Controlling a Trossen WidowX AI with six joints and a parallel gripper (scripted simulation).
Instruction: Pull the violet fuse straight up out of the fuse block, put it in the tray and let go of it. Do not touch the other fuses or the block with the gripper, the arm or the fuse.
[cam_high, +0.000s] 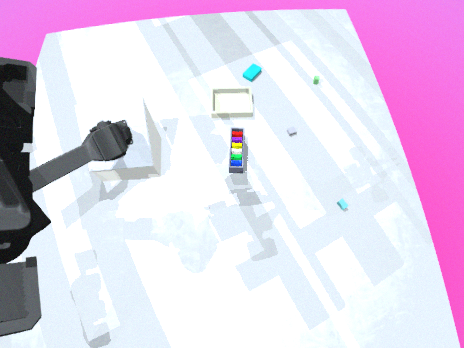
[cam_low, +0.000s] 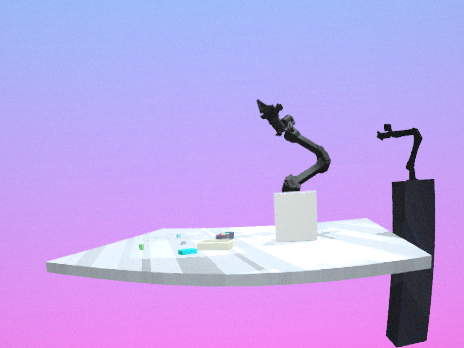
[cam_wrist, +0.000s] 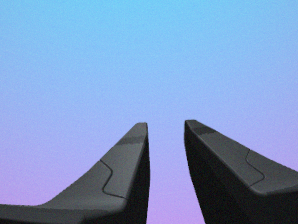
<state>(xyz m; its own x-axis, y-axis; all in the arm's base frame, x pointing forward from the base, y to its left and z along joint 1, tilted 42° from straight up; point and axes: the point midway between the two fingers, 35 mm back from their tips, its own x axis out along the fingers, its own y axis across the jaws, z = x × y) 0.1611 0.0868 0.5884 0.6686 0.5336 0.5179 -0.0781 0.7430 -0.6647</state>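
The violet fuse is 670 mm below my gripper tip, 300 mm to the left of it and 190 mm ahead of it. From my gripper tip the other things lie so: tray: 690 mm below, 450 mm to the left, 210 mm ahead.
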